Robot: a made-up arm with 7 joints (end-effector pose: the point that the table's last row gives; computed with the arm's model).
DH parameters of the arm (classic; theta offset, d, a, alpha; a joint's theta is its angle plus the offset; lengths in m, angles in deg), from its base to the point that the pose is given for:
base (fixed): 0 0 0 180
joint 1: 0 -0.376 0 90
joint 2: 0 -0.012 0 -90
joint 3: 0 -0.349 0 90
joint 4: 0 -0.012 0 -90
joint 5: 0 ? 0 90
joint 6: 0 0 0 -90
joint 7: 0 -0.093 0 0
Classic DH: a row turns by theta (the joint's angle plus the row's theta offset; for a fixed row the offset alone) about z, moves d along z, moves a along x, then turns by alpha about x.
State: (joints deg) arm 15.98 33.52 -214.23 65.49 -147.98 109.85 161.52
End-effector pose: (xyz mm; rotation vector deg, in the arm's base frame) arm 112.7 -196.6 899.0 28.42 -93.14 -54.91
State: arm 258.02 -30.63 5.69 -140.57 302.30 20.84 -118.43
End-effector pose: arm 23.5 -251.9 303.0 -0.56 32.58 97.73
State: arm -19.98 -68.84 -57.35 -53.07 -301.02 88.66 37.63
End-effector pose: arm -426.9 -407.6 547.2 -162.61 -37.64 -4.51
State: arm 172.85 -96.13 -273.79 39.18 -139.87 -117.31 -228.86
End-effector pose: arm 464.5 284.3 271.1 -84.52 25.04 -145.89
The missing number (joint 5, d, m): -0.295
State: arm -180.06 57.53 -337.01 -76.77 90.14 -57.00 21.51
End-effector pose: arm -208.7 -180.4 845.5 -95.60 -41.23 -35.13
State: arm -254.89 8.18 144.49 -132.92 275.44 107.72 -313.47
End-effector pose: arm -18.8 -233.6 518.2 -131.89 -8.98 -105.49
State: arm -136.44 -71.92 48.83 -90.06 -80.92 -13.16 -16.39
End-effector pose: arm 123.7 -471.7 218.3 -32.52 -39.55 -140.49
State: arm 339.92 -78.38 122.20 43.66 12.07 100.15 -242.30
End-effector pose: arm -407.4 -375.7 314.4 -74.63 7.46 157.20
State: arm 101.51 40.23 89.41 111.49 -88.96 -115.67 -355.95
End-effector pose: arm -264.4 -42.9 632.6 -61.32 -140.66 57.80
